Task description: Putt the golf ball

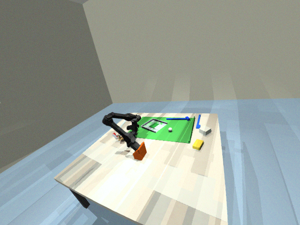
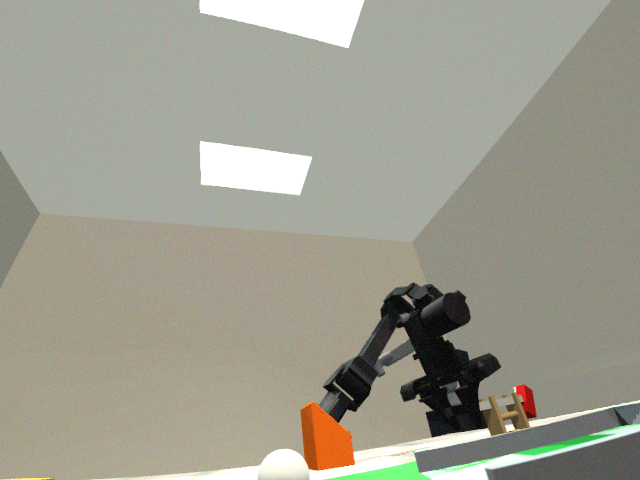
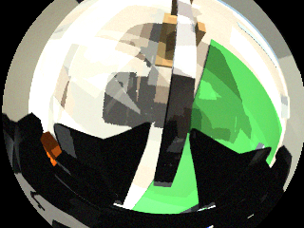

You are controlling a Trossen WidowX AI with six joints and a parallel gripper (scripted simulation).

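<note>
My gripper tip is now 2 cm past the wooden rack and 13 cm to the right of it. The rest, counted from my gripper tip: blue putter: 40 cm ahead, 43 cm to the right, 1 cm below; then white golf ball: 14 cm ahead, 37 cm to the right, 1 cm below; then green mat: 23 cm ahead, 24 cm to the right, 3 cm below.
</note>
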